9 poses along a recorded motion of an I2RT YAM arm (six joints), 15 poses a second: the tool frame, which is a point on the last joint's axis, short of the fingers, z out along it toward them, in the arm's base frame.
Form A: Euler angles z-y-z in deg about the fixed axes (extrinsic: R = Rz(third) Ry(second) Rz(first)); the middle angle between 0 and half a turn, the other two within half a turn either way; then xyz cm.
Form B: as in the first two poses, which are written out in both.
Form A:
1: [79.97 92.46 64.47 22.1 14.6 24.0]
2: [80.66 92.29 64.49 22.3 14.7 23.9]
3: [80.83 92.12 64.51 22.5 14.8 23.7]
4: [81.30 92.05 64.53 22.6 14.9 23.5]
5: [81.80 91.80 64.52 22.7 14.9 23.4]
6: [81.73 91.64 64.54 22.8 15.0 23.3]
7: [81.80 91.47 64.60 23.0 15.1 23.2]
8: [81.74 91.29 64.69 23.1 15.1 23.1]
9: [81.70 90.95 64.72 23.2 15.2 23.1]
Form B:
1: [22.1 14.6 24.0 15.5 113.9 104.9]
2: [22.3 14.7 23.9 16.2 113.9 105.5]
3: [22.5 14.8 23.7 16.3 113.8 105.7]
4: [22.6 14.9 23.5 16.8 113.8 106.1]
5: [22.7 14.9 23.4 17.3 113.6 106.6]
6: [22.8 15.0 23.3 17.1 113.4 106.7]
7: [23.0 15.1 23.2 17.1 113.3 106.9]
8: [23.1 15.1 23.1 17.0 113.1 107.1]
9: [23.2 15.2 23.1 16.8 112.8 107.4]
